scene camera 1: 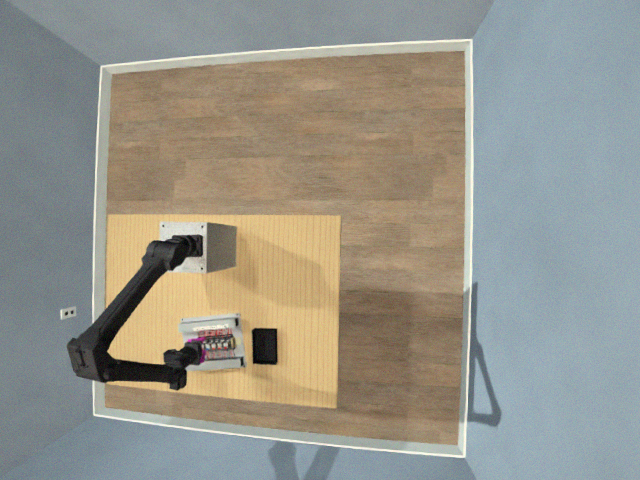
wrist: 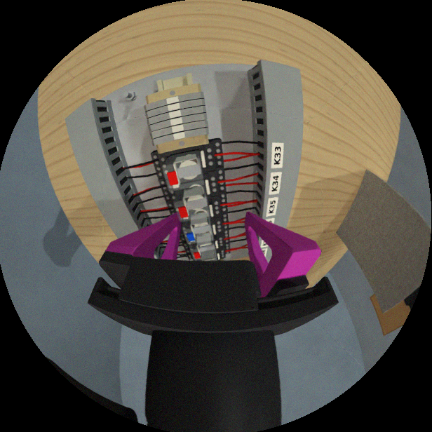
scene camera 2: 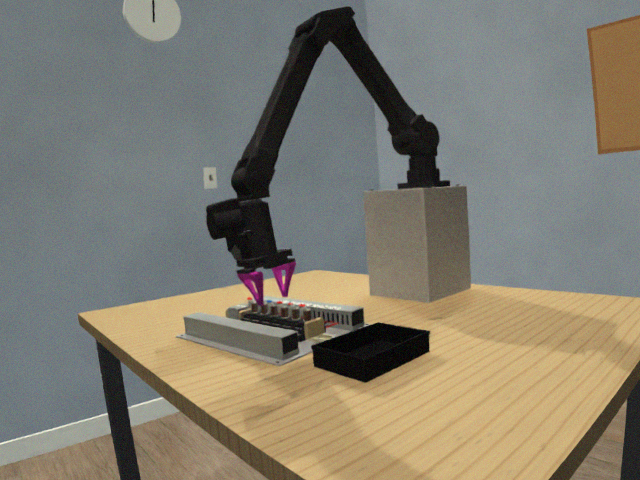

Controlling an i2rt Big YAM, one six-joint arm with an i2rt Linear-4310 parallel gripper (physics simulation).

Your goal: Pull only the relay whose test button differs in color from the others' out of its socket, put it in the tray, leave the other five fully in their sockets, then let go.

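Places are measured from the arm's base along level axes (x left, y ahead, z down), in centimetres.
Pixels of known places: gripper, between the fingertips: [scene camera 1: 204, 343] [scene camera 2: 273, 301]; arm's base, origin of its link: [scene camera 1: 188, 245] [scene camera 2: 423, 187].
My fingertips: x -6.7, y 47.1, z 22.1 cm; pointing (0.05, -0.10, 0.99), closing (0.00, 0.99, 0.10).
Ahead of a thing's pixels: the offset from my fingertips to its top centre.
The relay with the blue test button @(dy +1.5, dx +1.6, dz -0.7 cm) [scene camera 2: 268, 301] [wrist: 201, 231] is third from the terminal block in the wrist view and sits in the socket row. Neighbouring relays with red buttons [wrist: 188, 169] stand on both sides of it; the far end of the row is hidden behind the gripper body. My gripper [scene camera 1: 201, 349] [scene camera 2: 272, 300] [wrist: 212, 217] is open and empty. Its magenta fingertips are low over the row, one to each side of it in the wrist view. The black tray @(dy +1.6, dx +28.3, dz +2.7 cm) [scene camera 1: 264, 346] [scene camera 2: 341, 360] stands beside the panel and looks empty.
Grey wire ducts @(dy +11.1, dx +2.0, dz +2.0 cm) [scene camera 2: 240, 333] [wrist: 282, 110] run along both sides of the row, with red and black wires between. A terminal block [wrist: 176, 116] stands at one end. The arm's grey pedestal [scene camera 1: 221, 248] [scene camera 2: 398, 242] [wrist: 385, 240] stands apart on the table.
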